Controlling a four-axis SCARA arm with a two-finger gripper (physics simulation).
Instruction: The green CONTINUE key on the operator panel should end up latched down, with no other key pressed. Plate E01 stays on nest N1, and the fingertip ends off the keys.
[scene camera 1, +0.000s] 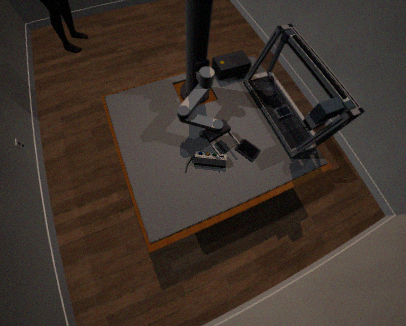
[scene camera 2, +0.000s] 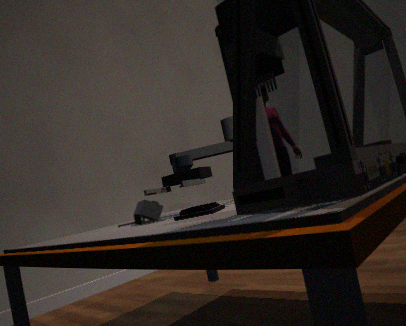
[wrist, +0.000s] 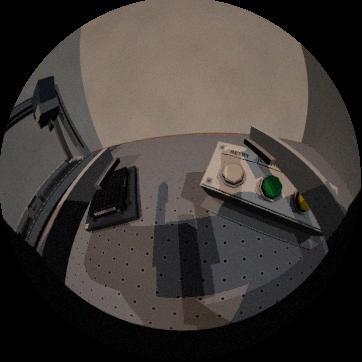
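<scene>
The operator panel (scene camera 1: 210, 162) (scene camera 2: 148, 211) (wrist: 247, 192) stands on the table. In the wrist view its green CONTINUE key (wrist: 271, 187) lies between the white RETRY key (wrist: 233, 174) and a yellow key (wrist: 303, 201); I cannot tell whether it is down. A finger hides part of the panel, including the CONTINUE label. Dark plate E01 (wrist: 112, 192) sits on its nest (wrist: 131, 210) at left in the wrist view. My gripper (scene camera 1: 229, 149) (scene camera 2: 175, 187) (wrist: 179, 138) is open and empty. It hangs above the table, one finger on the panel side, the other on the plate side, with a gap above both.
A large gantry frame (scene camera 1: 286, 30) (scene camera 2: 300, 192) stands on the table beyond the nest. A dark box (scene camera 1: 232, 66) with a yellow mark is near the arm's column (scene camera 1: 198, 45). A thin cable (scene camera 1: 188, 164) leaves the panel's left end.
</scene>
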